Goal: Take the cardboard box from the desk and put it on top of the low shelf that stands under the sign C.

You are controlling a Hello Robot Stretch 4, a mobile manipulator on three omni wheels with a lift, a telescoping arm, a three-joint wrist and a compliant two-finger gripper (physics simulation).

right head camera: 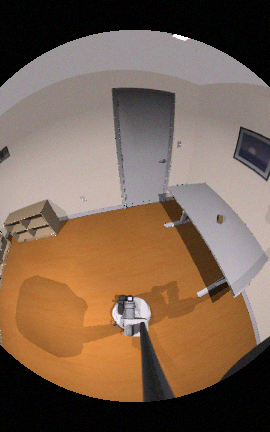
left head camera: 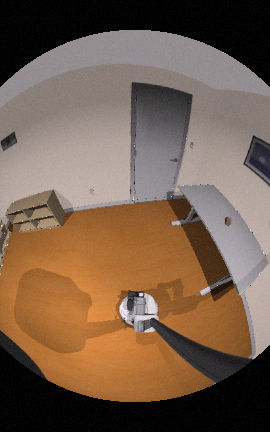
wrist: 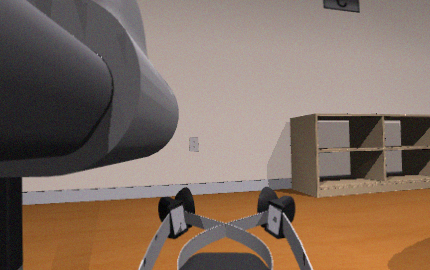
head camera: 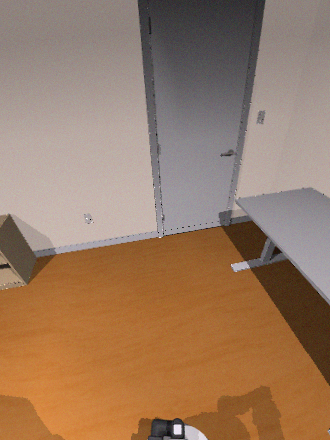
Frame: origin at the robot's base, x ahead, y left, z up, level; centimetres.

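Seen in the pictures: gripper, fingertip midpoint: (right head camera: 119, 326) (left head camera: 127, 322) (wrist: 226, 203).
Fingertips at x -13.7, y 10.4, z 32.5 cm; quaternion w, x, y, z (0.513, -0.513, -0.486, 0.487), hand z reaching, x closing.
Note:
Pixels of each thing's top centre, then the offset from my fingertips to it. "*": a spot on its surface instead. Level surfaces: height alone.
- small brown cardboard box, middle of its top: (right head camera: 220, 217) (left head camera: 228, 219) dz +41.7, dx +93.2, dy -110.6 cm
- grey desk, its level: dz +36.6 cm
- low beige shelf, surface spot: (left head camera: 56, 209) * dz -6.0, dx +144.1, dy +138.2 cm
- second shelf, its level: dz -27.5 cm
The small brown cardboard box (left head camera: 228, 221) (right head camera: 220, 219) stands on the grey desk (head camera: 300, 225) (left head camera: 210, 205) (right head camera: 200, 200) at the right. The low beige shelf (left head camera: 56, 209) (right head camera: 50, 218) (wrist: 304, 157) stands against the wall at the left in the head views and at the right in the wrist view; part of it shows in the head camera view (head camera: 20, 250). The sign C (wrist: 342, 5) hangs above it, cut off by the top edge. My gripper (wrist: 226, 203) is open and empty, well apart from the box and the shelf.
A grey door (head camera: 200, 120) (left head camera: 160, 145) (right head camera: 145, 150) is between shelf and desk. Desk feet (head camera: 245, 266) (left head camera: 210, 289) (right head camera: 207, 290) stand on the floor. A second shelf (left head camera: 4, 240) (right head camera: 4, 250) shows at the left edge. A framed picture (left head camera: 261, 157) (right head camera: 254, 152) hangs on the right wall.

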